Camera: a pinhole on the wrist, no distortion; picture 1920 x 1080 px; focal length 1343.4 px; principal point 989.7 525.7 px. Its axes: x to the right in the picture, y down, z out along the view. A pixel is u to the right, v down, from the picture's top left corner.
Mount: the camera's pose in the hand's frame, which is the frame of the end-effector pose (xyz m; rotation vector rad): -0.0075 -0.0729 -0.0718 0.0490 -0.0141 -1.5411
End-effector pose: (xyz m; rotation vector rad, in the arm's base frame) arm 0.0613 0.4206 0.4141 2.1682 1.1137 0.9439
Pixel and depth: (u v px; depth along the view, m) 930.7 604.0 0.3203
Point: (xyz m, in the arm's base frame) 0.2217 0.4207 0.2124
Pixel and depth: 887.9 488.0 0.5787
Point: 0.4123 0.3363 0.0529
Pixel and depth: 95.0 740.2 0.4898
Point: 0.5256 0.2710 0.3347
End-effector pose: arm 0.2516 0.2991 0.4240 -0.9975 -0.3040 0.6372
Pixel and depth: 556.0 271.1 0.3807
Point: 0.0024 0.4628 0.5557
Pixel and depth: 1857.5 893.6 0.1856
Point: 0.2939 0.3260 0.6477
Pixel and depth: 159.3 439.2 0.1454
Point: 0.1885 0.3395 0.4529
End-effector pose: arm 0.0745 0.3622 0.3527 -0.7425 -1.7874 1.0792
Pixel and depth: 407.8 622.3 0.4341
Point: -0.2537 0.2768 0.1766
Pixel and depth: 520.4 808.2 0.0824
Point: 0.0594 0.3425 0.3931
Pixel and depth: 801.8 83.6 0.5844
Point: -0.2892 -0.0103 0.1633
